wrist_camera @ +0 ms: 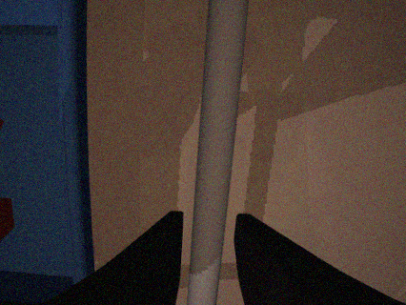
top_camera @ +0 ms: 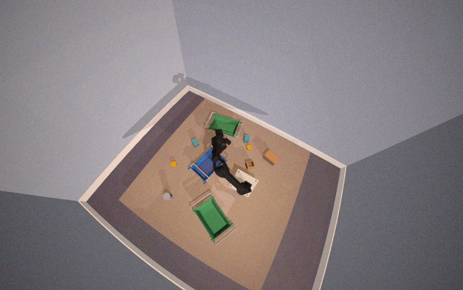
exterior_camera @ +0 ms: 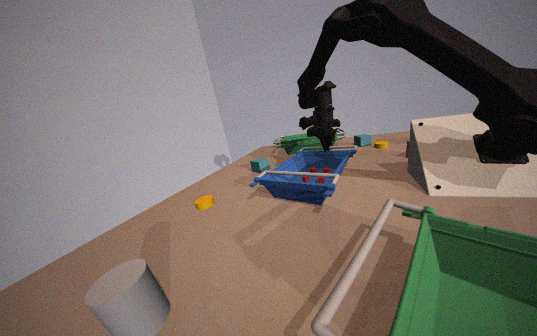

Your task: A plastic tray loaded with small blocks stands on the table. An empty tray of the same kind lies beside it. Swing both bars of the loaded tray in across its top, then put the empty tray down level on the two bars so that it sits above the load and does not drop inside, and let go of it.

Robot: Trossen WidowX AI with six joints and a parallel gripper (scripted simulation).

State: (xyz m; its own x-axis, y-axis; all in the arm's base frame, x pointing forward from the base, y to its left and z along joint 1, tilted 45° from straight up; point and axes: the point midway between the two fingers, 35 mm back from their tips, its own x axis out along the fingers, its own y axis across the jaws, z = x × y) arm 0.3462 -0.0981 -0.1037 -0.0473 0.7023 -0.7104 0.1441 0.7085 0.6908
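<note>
Right now the green tray is 250 mm behind my gripper tip and 490 mm to the left of it. The rest, counted from my gripper tip: grey cylinder: 130 mm ahead, 570 mm to the left, 10 mm below; small brown box: 280 mm behind, 40 mm to the right, 30 mm below.
</note>
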